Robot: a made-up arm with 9 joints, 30 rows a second.
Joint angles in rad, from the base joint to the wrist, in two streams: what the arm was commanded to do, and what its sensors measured. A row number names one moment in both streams.
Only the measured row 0 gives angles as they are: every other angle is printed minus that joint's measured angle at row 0.
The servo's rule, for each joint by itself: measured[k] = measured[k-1] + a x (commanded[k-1-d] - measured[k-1]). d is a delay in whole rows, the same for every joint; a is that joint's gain. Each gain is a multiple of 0.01, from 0.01 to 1. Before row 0 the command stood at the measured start. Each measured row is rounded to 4 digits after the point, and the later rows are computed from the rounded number. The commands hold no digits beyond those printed.
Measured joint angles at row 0: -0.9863, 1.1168, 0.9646, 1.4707, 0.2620, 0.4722, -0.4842, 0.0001, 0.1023
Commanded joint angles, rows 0 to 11: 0.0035, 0.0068, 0.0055, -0.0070, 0.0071, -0.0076, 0.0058, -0.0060, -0.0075; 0.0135, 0.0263, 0.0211, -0.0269, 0.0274, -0.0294, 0.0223, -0.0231, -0.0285; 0.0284, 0.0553, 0.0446, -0.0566, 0.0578, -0.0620, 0.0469, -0.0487, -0.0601; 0.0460, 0.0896, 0.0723, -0.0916, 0.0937, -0.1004, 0.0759, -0.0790, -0.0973; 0.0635, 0.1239, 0.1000, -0.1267, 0.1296, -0.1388, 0.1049, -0.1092, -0.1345; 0.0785, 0.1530, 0.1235, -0.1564, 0.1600, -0.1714, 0.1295, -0.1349, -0.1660; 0.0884, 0.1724, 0.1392, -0.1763, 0.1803, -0.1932, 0.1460, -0.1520, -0.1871; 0.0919, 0.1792, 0.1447, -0.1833, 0.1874, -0.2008, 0.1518, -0.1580, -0.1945; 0.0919, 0.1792, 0.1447, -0.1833, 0.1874, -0.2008, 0.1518, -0.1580, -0.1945; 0.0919, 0.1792, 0.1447, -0.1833, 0.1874, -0.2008, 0.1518, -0.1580, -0.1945; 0.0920, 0.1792, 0.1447, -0.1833, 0.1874, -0.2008, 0.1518, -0.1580, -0.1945; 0.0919, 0.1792, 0.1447, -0.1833, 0.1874, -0.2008, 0.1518, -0.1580, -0.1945
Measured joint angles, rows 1 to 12: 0.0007, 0.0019, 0.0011, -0.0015, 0.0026, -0.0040, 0.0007, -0.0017, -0.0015; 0.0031, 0.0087, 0.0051, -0.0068, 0.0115, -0.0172, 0.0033, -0.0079, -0.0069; 0.0079, 0.0217, 0.0130, -0.0173, 0.0282, -0.0405, 0.0085, -0.0197, -0.0175; 0.0151, 0.0407, 0.0249, -0.0329, 0.0518, -0.0716, 0.0166, -0.0369, -0.0335; 0.0243, 0.0640, 0.0399, -0.0526, 0.0798, -0.1065, 0.0272, -0.0579, -0.0537; 0.0346, 0.0889, 0.0566, -0.0744, 0.1087, -0.1402, 0.0395, -0.0802, -0.0762; 0.0448, 0.1123, 0.0731, -0.0958, 0.1345, -0.1678, 0.0523, -0.1010, -0.0984; 0.0537, 0.1310, 0.0874, -0.1142, 0.1535, -0.1850, 0.0642, -0.1175, -0.1176; 0.0610, 0.1445, 0.0989, -0.1287, 0.1657, -0.1932, 0.0747, -0.1292, -0.1330; 0.0669, 0.1542, 0.1081, -0.1402, 0.1735, -0.1972, 0.0840, -0.1376, -0.1453; 0.0717, 0.1612, 0.1154, -0.1493, 0.1785, -0.1991, 0.0921, -0.1435, -0.1551; 0.0755, 0.1662, 0.1213, -0.1564, 0.1817, -0.2000, 0.0993, -0.1477, -0.1630
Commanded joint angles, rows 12 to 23: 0.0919, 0.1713, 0.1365, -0.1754, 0.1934, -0.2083, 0.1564, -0.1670, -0.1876; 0.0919, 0.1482, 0.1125, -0.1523, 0.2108, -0.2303, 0.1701, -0.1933, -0.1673; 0.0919, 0.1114, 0.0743, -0.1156, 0.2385, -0.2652, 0.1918, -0.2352, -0.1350; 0.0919, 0.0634, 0.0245, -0.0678, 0.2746, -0.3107, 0.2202, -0.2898, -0.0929; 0.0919, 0.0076, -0.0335, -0.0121, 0.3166, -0.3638, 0.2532, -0.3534, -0.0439; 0.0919, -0.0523, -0.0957, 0.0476, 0.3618, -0.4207, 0.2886, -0.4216, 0.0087; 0.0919, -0.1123, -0.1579, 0.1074, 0.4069, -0.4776, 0.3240, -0.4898, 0.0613; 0.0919, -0.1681, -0.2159, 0.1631, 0.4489, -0.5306, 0.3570, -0.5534, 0.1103; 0.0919, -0.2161, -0.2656, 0.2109, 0.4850, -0.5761, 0.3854, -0.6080, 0.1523; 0.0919, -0.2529, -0.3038, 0.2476, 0.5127, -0.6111, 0.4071, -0.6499, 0.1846; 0.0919, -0.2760, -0.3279, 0.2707, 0.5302, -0.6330, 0.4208, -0.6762, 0.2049; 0.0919, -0.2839, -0.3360, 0.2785, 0.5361, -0.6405, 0.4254, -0.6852, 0.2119
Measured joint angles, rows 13 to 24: 0.0786, 0.1676, 0.1243, -0.1604, 0.1859, -0.2043, 0.1062, -0.1533, -0.1679; 0.0811, 0.1622, 0.1219, -0.1587, 0.1949, -0.2178, 0.1139, -0.1649, -0.1678; 0.0832, 0.1480, 0.1124, -0.1496, 0.2106, -0.2424, 0.1232, -0.1853, -0.1612; 0.0849, 0.1243, 0.0948, -0.1324, 0.2336, -0.2779, 0.1348, -0.2156, -0.1475; 0.0862, 0.0916, 0.0691, -0.1071, 0.2635, -0.3226, 0.1490, -0.2556, -0.1268; 0.0873, 0.0513, 0.0361, -0.0746, 0.2989, -0.3736, 0.1658, -0.3037, -0.0997; 0.0882, 0.0055, -0.0027, -0.0364, 0.3378, -0.4277, 0.1848, -0.3577, -0.0675; 0.0889, -0.0431, -0.0453, 0.0055, 0.3778, -0.4812, 0.2055, -0.4145, -0.0319; 0.0895, -0.0915, -0.0894, 0.0486, 0.4164, -0.5305, 0.2271, -0.4706, 0.0049; 0.0900, -0.1367, -0.1323, 0.0904, 0.4511, -0.5724, 0.2487, -0.5226, 0.0408; 0.0904, -0.1757, -0.1714, 0.1283, 0.4796, -0.6039, 0.2694, -0.5671, 0.0736; 0.0907, -0.2060, -0.2043, 0.1598, 0.4999, -0.6229, 0.2881, -0.6013, 0.1013
